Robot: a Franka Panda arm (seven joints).
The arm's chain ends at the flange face. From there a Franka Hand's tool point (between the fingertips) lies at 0.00 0.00 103.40 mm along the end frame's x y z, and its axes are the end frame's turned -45 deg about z.
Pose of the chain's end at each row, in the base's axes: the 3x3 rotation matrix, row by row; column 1 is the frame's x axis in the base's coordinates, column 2 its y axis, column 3 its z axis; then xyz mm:
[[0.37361 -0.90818 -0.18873], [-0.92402 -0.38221 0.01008], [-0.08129 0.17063 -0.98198]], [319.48 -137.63 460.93]
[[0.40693 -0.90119 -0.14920], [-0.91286 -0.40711 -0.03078], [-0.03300 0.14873 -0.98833]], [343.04 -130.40 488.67]
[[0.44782 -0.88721 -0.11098], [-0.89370 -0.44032 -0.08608], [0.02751 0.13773 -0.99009]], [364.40 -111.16 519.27]
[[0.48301 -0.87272 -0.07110], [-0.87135 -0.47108 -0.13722], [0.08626 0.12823 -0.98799]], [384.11 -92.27 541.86]
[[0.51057 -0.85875 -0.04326], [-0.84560 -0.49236 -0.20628], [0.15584 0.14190 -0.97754]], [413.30 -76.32 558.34]
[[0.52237 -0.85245 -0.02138], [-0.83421 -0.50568 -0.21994], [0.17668 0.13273 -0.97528]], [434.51 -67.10 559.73]
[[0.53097 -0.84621 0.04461], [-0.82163 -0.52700 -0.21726], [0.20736 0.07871 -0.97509]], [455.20 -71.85 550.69]
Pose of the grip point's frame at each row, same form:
[[0.90636 -0.37800 -0.18873], [-0.38312 -0.92364 0.01008], [-0.17813 0.06317 -0.98198]], [299.97 -136.59 359.39]
[[0.92498 -0.34949 -0.14920], [-0.35762 -0.93336 -0.03078], [-0.12850 0.08183 -0.98833]], [327.61 -133.58 386.48]
[[0.94401 -0.31070 -0.11098], [-0.32059 -0.94329 -0.08608], [-0.07794 0.11684 -0.99009]], [352.92 -120.06 416.89]
[[0.95865 -0.27557 -0.07110], [-0.28303 -0.94924 -0.13722], [-0.02968 0.15167 -0.98799]], [376.76 -106.46 439.70]
[[0.96826 -0.24620 -0.04326], [-0.24978 -0.94608 -0.20628], [0.00986 0.21053 -0.97754]], [408.83 -97.65 457.26]
[[0.97214 -0.23340 -0.02138], [-0.23231 -0.94745 -0.21994], [0.03108 0.21879 -0.97528]], [432.30 -89.84 458.89]
[[0.97381 -0.22291 0.04461], [-0.20833 -0.95363 -0.21726], [0.09097 0.20228 -0.97509]], [459.81 -94.31 449.87]

